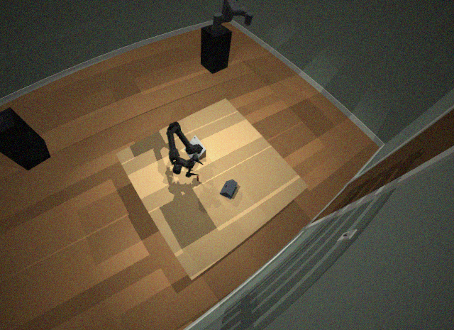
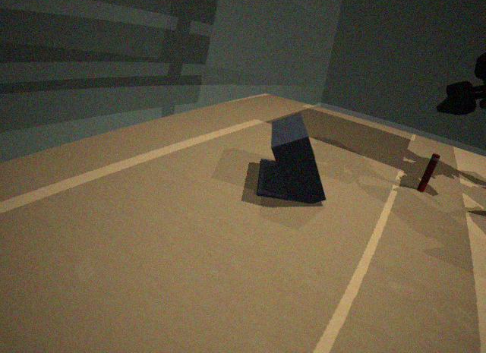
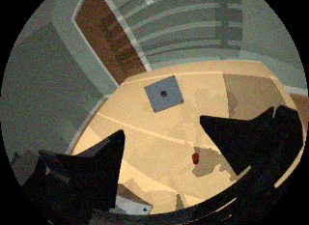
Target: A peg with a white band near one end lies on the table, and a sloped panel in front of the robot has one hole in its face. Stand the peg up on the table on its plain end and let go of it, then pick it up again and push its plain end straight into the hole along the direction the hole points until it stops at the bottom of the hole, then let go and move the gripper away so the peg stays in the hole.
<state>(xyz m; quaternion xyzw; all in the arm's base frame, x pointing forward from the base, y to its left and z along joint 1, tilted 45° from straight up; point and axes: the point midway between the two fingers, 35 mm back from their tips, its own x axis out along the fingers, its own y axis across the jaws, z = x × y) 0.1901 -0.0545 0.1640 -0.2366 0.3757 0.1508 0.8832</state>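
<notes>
My gripper tip is now 120 mm above the red peg, 30 mm to the left of it and 10 mm past it. Round my gripper tip: sloped panel 230 mm ahead, 130 mm below, 110 mm to the left.
</notes>
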